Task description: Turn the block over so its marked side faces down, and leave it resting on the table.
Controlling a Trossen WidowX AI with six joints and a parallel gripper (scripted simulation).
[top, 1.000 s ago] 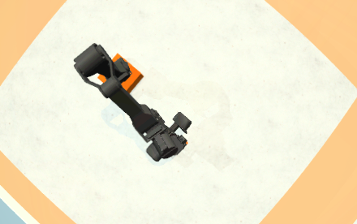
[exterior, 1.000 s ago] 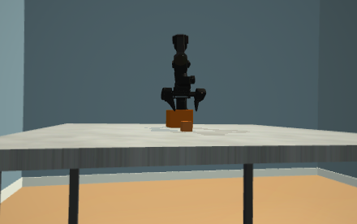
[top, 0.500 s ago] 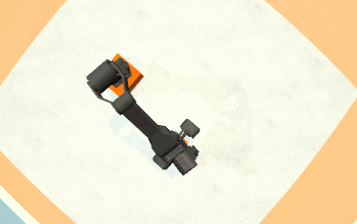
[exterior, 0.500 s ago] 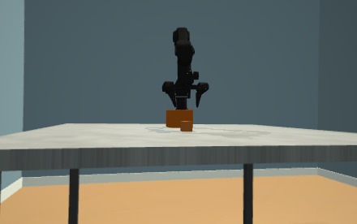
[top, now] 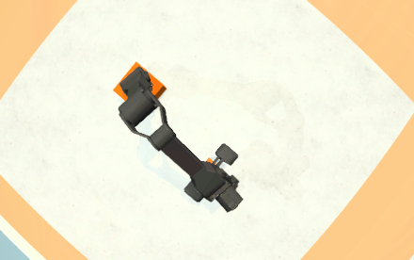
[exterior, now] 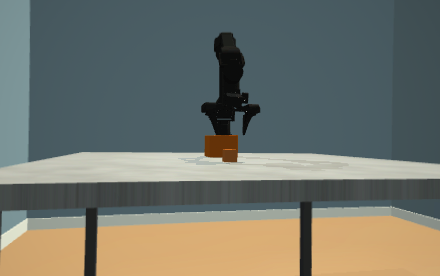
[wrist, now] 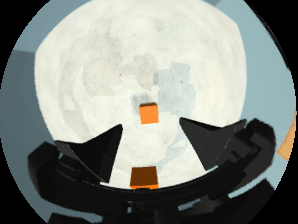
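Now: gripper tip 20 mm past the orange block and 70 mm above it.
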